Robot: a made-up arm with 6 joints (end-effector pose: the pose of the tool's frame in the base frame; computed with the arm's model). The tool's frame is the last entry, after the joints. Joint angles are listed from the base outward.
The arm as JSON. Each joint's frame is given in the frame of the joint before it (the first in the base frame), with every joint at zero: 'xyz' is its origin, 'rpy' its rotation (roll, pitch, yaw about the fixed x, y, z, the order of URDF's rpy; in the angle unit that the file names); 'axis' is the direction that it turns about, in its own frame. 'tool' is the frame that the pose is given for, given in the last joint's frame.
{
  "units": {
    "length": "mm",
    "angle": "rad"
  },
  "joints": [
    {
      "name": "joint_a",
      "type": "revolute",
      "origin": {
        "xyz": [
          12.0,
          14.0,
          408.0
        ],
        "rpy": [
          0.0,
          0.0,
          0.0
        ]
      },
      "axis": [
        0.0,
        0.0,
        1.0
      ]
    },
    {
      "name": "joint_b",
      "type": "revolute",
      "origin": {
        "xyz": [
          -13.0,
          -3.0,
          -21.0
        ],
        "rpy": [
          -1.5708,
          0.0,
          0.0
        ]
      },
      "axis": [
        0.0,
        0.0,
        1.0
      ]
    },
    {
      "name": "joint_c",
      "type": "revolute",
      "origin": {
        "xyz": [
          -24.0,
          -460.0,
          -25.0
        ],
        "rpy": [
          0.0,
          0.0,
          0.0
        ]
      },
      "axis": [
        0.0,
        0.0,
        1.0
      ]
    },
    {
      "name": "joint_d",
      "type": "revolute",
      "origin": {
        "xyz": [
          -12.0,
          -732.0,
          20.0
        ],
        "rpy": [
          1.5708,
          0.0,
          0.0
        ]
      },
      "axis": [
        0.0,
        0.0,
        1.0
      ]
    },
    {
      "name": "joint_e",
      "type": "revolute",
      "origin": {
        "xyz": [
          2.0,
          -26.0,
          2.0
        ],
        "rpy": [
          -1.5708,
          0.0,
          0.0
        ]
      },
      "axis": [
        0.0,
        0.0,
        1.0
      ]
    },
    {
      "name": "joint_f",
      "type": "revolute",
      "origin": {
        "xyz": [
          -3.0,
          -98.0,
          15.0
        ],
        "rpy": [
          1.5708,
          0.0,
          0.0
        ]
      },
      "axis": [
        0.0,
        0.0,
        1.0
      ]
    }
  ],
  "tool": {
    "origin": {
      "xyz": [
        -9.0,
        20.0,
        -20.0
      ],
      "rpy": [
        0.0,
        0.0,
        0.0
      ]
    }
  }
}
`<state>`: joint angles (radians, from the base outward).
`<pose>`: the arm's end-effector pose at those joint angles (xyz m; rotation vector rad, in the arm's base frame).
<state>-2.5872 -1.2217 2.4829 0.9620 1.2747 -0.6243</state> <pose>-0.1881 -0.1818 0.7296 1.7326 1.1677 -0.6923</pose>
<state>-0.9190 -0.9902 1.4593 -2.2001 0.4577 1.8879</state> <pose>-0.0449 0.0748 1.3639 0.4311 0.0840 -1.2988</pose>
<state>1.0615 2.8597 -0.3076 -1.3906 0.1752 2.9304</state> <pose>0.3424 0.5426 -0.6992 0.7205 2.6524 0.6955</pose>
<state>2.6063 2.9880 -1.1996 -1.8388 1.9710 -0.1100</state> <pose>-0.6169 0.4863 -0.1953 -1.2271 0.4306 -0.9515</pose>
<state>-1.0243 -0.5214 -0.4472 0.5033 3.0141 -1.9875</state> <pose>-0.4264 0.6946 1.1340 1.7596 -1.8890 1.5361</pose>
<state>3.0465 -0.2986 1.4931 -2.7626 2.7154 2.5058</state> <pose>-0.4121 0.0475 1.1223 1.5918 0.9174 1.6802</pose>
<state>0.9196 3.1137 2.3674 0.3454 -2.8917 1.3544</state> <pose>-0.2419 -0.3528 0.3809 0.1666 2.6895 0.5825</pose>
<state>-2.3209 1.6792 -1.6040 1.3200 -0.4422 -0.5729</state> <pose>-0.3394 -0.3110 1.1657 -0.0222 -0.4770 -1.5634</pose>
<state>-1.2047 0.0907 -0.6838 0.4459 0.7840 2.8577</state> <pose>-0.1403 0.3753 1.5317 0.3475 0.2017 1.9791</pose>
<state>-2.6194 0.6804 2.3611 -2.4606 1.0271 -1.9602</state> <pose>-0.3703 -0.1489 0.0132 1.7617 -1.4489 -1.1902</pose>
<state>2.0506 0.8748 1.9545 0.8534 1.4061 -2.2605</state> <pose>-0.2552 0.4349 -0.0100 1.9827 0.5067 -0.8982</pose>
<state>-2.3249 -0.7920 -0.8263 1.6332 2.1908 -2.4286</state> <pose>0.7539 0.7325 0.6657 1.5919 -0.3591 0.6447</pose>
